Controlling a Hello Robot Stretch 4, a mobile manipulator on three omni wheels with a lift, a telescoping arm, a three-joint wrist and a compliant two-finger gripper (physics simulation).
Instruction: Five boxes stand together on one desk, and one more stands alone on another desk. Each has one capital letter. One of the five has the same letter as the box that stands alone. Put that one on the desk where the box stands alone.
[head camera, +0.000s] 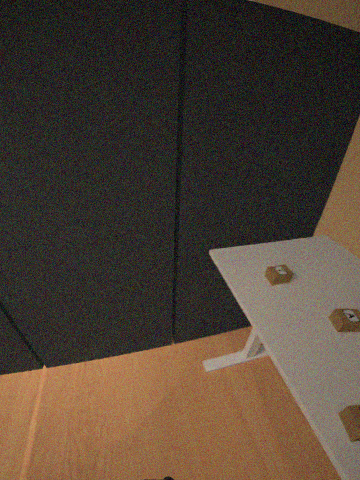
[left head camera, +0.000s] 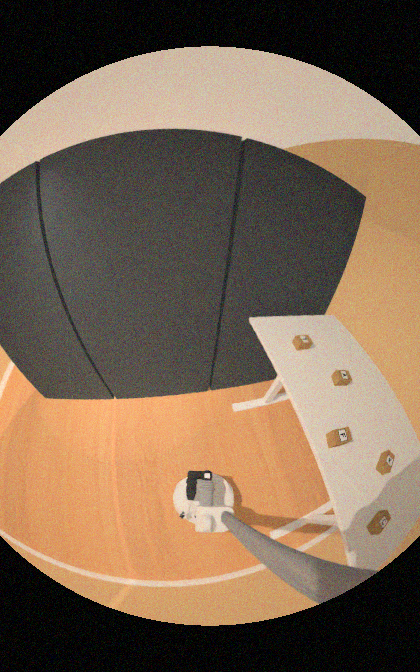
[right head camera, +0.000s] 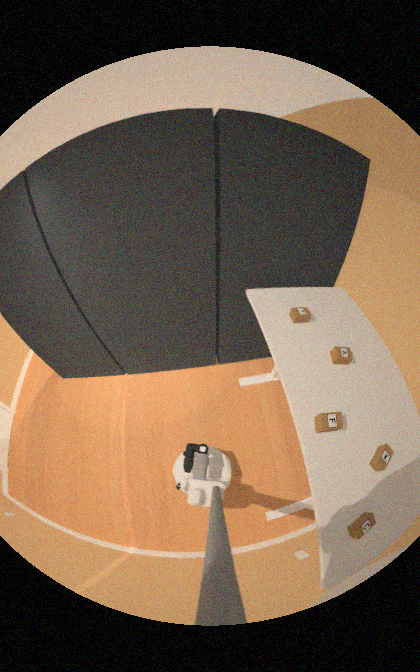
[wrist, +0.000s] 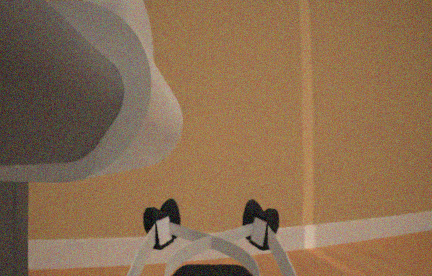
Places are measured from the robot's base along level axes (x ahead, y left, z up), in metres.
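Where they show: gripper, fingertip midpoint: (wrist: 211, 215).
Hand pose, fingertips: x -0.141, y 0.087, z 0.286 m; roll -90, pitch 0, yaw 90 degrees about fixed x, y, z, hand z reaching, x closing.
Observation:
Each offset is from my fingertips to the centre of the thing. "spot": to the spot under its first point. Level surfaces: height alone.
Five brown boxes stand apart on a white desk @[0.638 m up] (head camera: 295, 325) (left head camera: 310, 390) (right head camera: 300, 365). The farthest box @[0.663 m up, 0.877 m ahead, 0.535 m right] (head camera: 279, 275) (left head camera: 302, 342) (right head camera: 300, 314) has a letter too small to read. Nearer stand the A box @[0.663 m up, 0.642 m ahead, 0.696 m right] (head camera: 344, 320) (left head camera: 342, 377) (right head camera: 341, 355), the F box @[spot: 0.671 m up, 0.356 m ahead, 0.507 m right] (head camera: 351, 422) (left head camera: 339, 437) (right head camera: 328, 421), the K box (left head camera: 385, 462) (right head camera: 382, 457) and a box with C or perhaps G (left head camera: 379, 522) (right head camera: 361, 525), in shadow. My gripper (wrist: 211, 215) is open and empty, away from the boxes, facing a wall. The lone box and its desk do not show.
Tall dark partition panels (head camera: 90, 175) (left head camera: 135, 260) (right head camera: 125, 240) stand ahead and left, behind the desk's far end. The desk's white feet @[spot: 0.287 m down, 0.994 m ahead, 0.563 m right] (head camera: 235, 360) (left head camera: 260, 404) (right head camera: 257, 380) reach onto the wooden floor. A tan wall (wrist: 240, 125) with a white baseboard (wrist: 370, 227) shows in the wrist view.

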